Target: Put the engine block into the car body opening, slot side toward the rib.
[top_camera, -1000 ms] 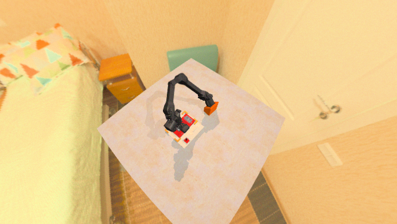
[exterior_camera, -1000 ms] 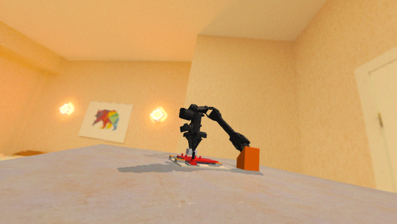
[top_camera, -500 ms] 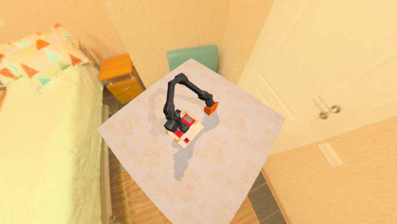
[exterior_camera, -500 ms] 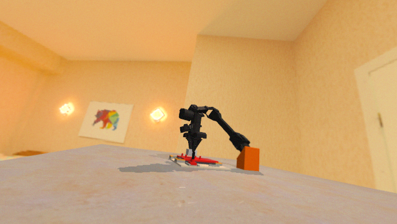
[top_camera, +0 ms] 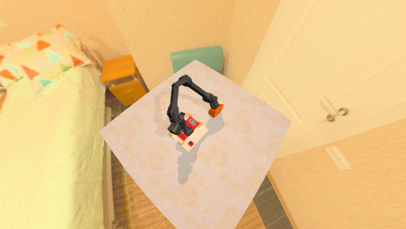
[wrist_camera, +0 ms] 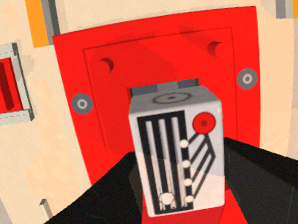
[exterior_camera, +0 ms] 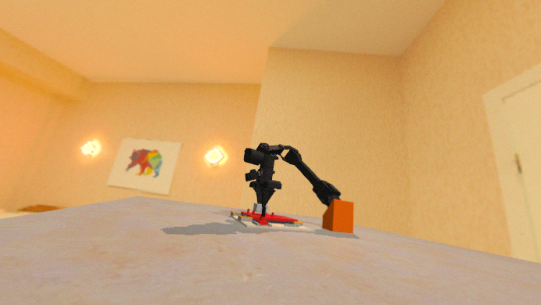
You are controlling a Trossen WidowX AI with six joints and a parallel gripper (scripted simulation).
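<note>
Now: the grey engine block 10 mm below my gripper tip.
</note>
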